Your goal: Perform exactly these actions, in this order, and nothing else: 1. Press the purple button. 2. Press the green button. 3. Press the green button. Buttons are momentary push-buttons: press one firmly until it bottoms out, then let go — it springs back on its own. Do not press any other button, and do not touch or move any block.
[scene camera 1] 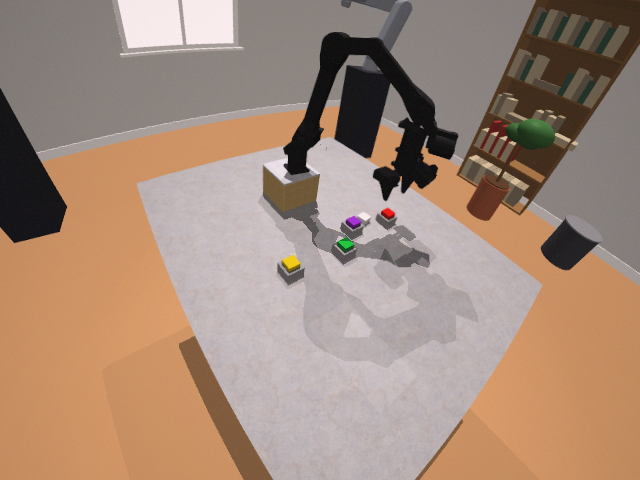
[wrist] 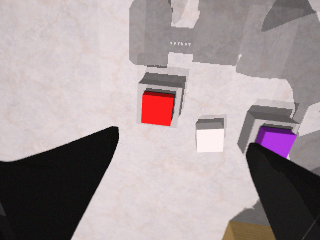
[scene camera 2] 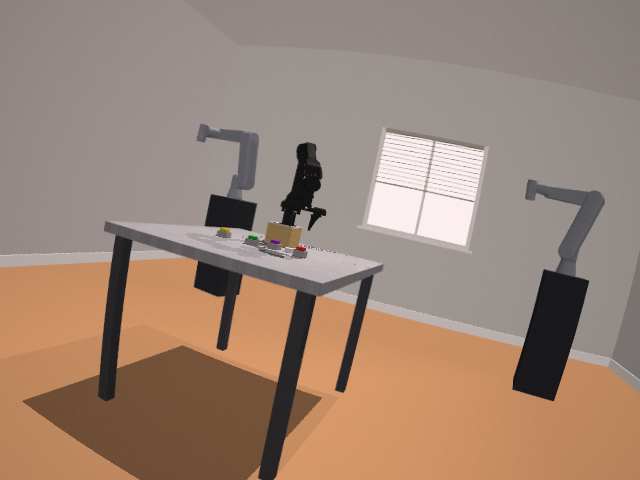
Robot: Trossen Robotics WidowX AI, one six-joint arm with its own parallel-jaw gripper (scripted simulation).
My gripper is open, holding nothing. Also in view: a small white block and a red button.
My gripper shows as well in the wrist view and in scene camera 2.
